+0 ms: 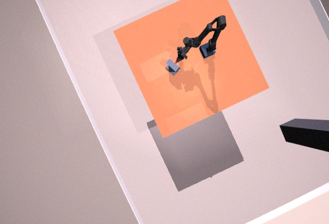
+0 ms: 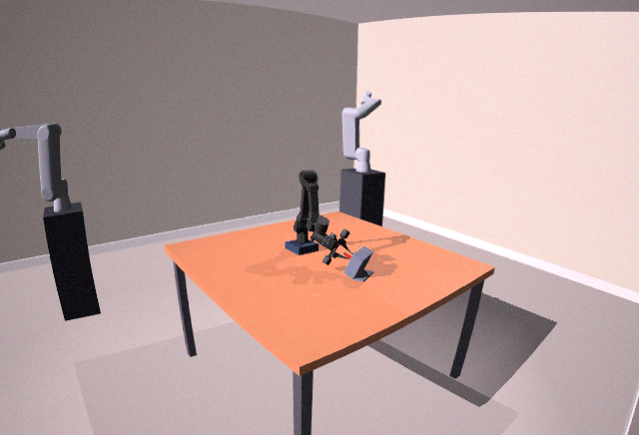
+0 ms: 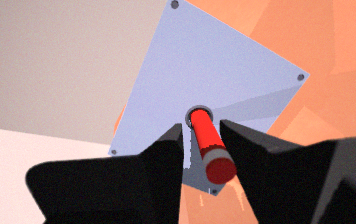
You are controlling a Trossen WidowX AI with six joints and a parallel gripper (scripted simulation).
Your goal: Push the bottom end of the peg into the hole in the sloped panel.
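Now: gripper tip 2 cm past the red peg and 1 cm to the left of it. The rest, counted from my gripper tip: sloped panel (4 cm ahead, 2 cm to the left, 2 cm below).
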